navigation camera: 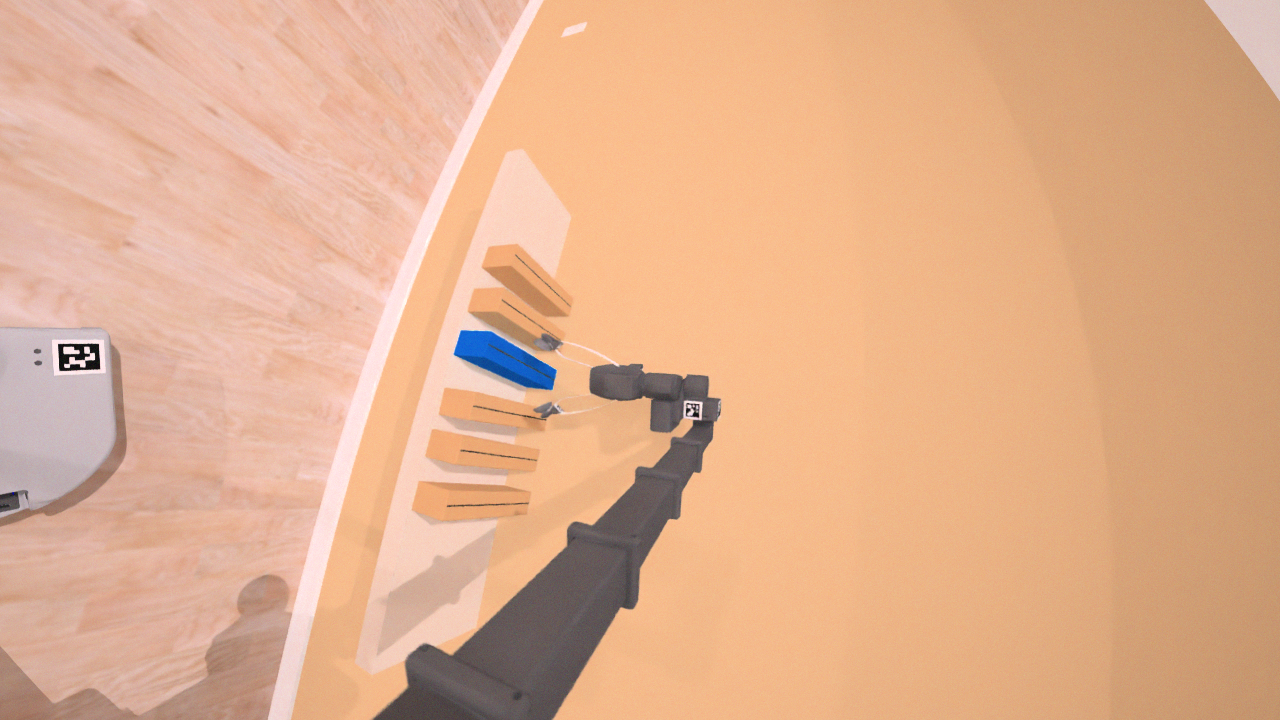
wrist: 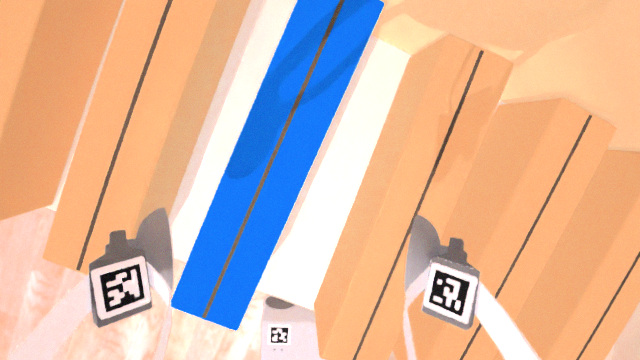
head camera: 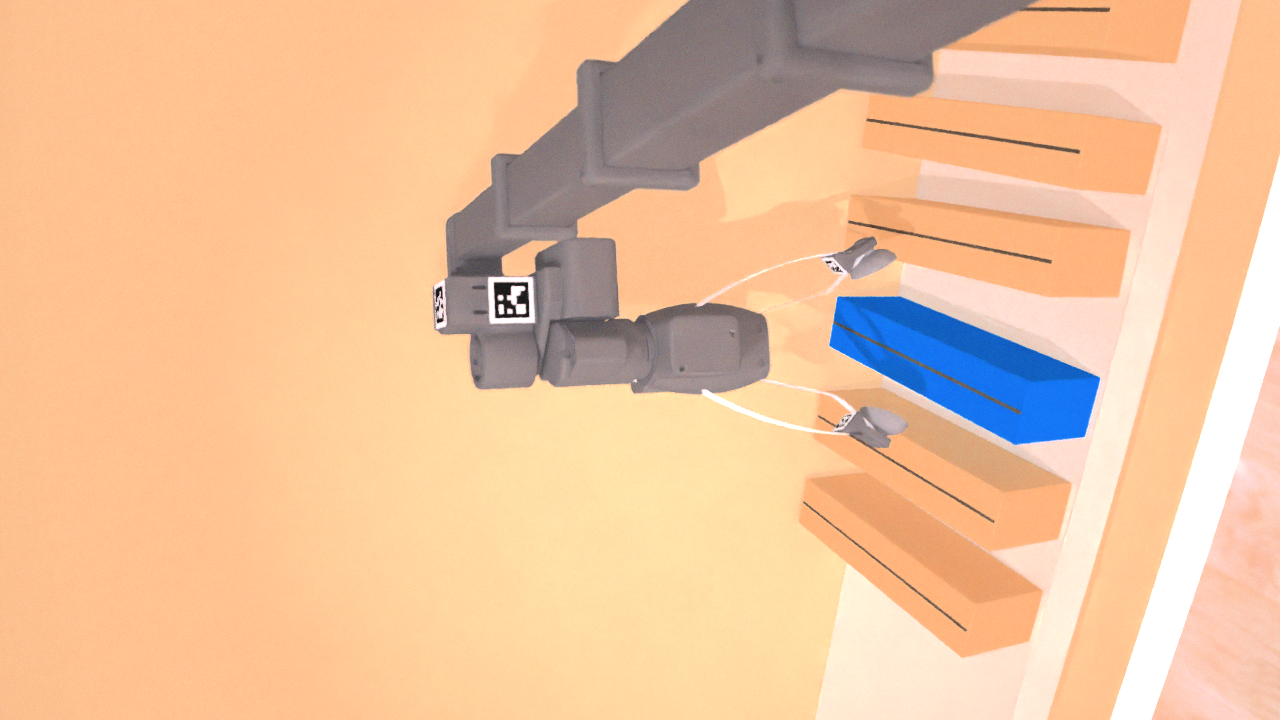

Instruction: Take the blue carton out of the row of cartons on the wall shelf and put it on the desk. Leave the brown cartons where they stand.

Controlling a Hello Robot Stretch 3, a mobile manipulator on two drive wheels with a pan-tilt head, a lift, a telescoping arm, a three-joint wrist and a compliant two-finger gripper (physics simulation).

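Frame: origin at the robot's base, x back, y right, z up, level; millimetres.
Where they show: gripper, fingertip midpoint: [navigation camera: 535, 375] [head camera: 895, 341].
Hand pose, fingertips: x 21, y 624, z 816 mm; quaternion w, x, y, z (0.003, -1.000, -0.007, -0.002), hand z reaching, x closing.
Note:
After its pixels a point has its place.
The blue carton [head camera: 966, 358] {x 4, y 600, z 764 mm} [navigation camera: 505, 360] {x -8, y 595, z 764 mm} [wrist: 270, 165] stands in the row on the wall shelf [head camera: 895, 667] {x -315, y 805, z 684 mm} [navigation camera: 519, 192] {x -398, y 714, z 684 mm} [wrist: 345, 175], with gaps to its brown neighbours. My gripper [head camera: 877, 342] {x 21, y 624, z 816 mm} [navigation camera: 547, 376] {x 21, y 624, z 816 mm} [wrist: 292, 240] {x 21, y 624, z 816 mm} points down at the row from above. It is open, with nothing between its fingers. In the wrist view the left finger overlaps the left brown neighbour [wrist: 125, 115], and the right finger overlaps the right brown neighbour [wrist: 425, 165]. The blue carton lies between the fingers in that view, nearer the left one. The desk cannot be made out.
More brown cartons [head camera: 1011, 143] {x 165, y 538, z 764 mm} [navigation camera: 483, 450] {x 159, y 534, z 765 mm} [wrist: 545, 200] stand on one side, and an end brown carton [head camera: 921, 564] {x -174, y 667, z 763 mm} [navigation camera: 528, 277] {x -182, y 661, z 764 mm} on the other. The telescoping arm [head camera: 698, 98] {x 86, y 297, z 1169 mm} [navigation camera: 572, 582] {x 82, y 193, z 1154 mm} runs beside the row. The robot base [navigation camera: 53, 420] {x 109, y 96, z 160 mm} [wrist: 295, 345] is on the wooden floor.

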